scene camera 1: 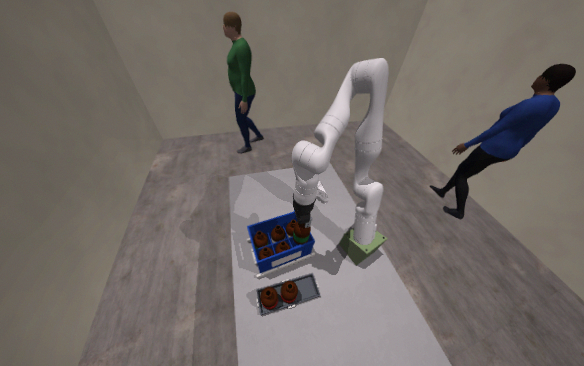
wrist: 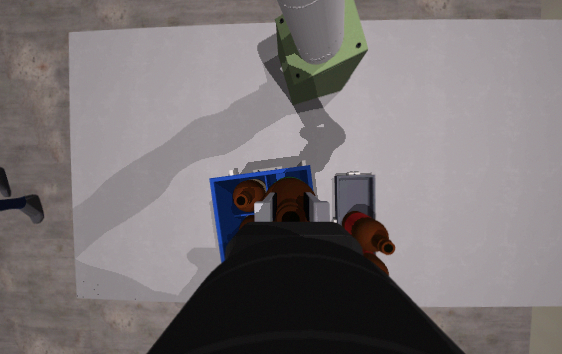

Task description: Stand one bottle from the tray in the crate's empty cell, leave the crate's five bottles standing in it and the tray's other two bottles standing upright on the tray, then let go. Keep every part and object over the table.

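Places are measured from the arm's base along level axes (x ahead, y left, z up), in metres.
Where they show: gripper, between the fingertips: [scene camera 1: 305,222] [wrist: 290,202]; arm's base, origin of its link: [scene camera 1: 362,237] [wrist: 319,40].
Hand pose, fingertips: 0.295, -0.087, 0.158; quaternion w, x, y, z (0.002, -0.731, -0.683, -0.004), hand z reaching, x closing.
Observation:
Things, the pixels of their centre, and the offset from my fingertips, as dx, dy, dz. "spot": a spot on its surface instead. Level surfaces: height alone.
- brown bottle, middle of its body: [wrist: 289,204] [scene camera 1: 302,229] +0.012, +0.000, -0.050
- far row, a spot on its surface: [scene camera 1: 260,238] spot: +0.191, -0.065, -0.155
- crate bottle, middle of its body: [wrist: 249,195] [scene camera 1: 292,229] +0.014, -0.092, -0.208
- grey tray, a spot on its surface: [wrist: 354,192] [scene camera 1: 306,288] spot: +0.037, +0.186, -0.288
- grey table, height of its surface: dz -0.293
My gripper [scene camera 1: 303,223] [wrist: 290,202] is shut on a brown bottle [scene camera 1: 302,232] [wrist: 290,191] with a green label. The bottle is upright at the crate's near-right cell, its label around rim height; its base is hidden. The blue crate [scene camera 1: 263,265] [wrist: 218,220] holds three bottles in the far row, [scene camera 1: 260,238] [scene camera 1: 278,233] [scene camera 1: 292,228], and two in the near row, [scene camera 1: 265,253] [scene camera 1: 283,247]. One crate bottle [wrist: 248,195] shows in the wrist view. Two red-labelled bottles [scene camera 1: 269,297] [scene camera 1: 289,291] [wrist: 369,234] stand upright on the grey tray [scene camera 1: 309,286] [wrist: 354,192].
The tray lies beside the crate on the grey table [scene camera 1: 345,310] [wrist: 450,150]. The green robot base [scene camera 1: 357,250] [wrist: 320,82] stands to the crate's right in the scene view. Two people, in green [scene camera 1: 240,65] and blue [scene camera 1: 520,125], are on the floor beyond the table.

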